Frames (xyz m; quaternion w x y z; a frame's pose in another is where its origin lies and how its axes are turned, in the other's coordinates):
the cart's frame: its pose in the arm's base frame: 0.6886 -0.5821 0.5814 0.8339 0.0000 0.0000 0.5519
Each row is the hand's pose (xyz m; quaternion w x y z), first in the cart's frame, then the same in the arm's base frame.
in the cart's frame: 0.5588 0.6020 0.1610 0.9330 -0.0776 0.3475 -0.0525
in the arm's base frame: 0.3529 0.1675 0.7424 0.8070 -0.2565 0.2470 0.4711
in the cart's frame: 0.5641 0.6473 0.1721 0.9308 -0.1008 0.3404 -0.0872
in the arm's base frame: 0.3132 0.1901 0.7535 0.8243 -0.2719 0.2282 0.4410
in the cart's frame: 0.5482 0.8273 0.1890 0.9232 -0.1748 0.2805 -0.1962
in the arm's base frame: 0.1413 0.2458 0.7704 0.8781 -0.3006 0.1374 0.3459
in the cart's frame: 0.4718 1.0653 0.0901 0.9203 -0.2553 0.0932 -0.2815
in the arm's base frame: -0.1076 0.2685 0.6715 0.9228 -0.2643 -0.0632 0.2732
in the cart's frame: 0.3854 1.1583 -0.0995 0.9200 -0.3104 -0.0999 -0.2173
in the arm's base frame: -0.2270 0.2253 0.4819 0.8871 -0.2037 -0.2546 0.3266
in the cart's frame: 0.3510 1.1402 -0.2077 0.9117 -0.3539 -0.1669 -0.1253
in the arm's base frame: -0.2238 0.1866 0.3737 0.8294 -0.2030 -0.3345 0.3987
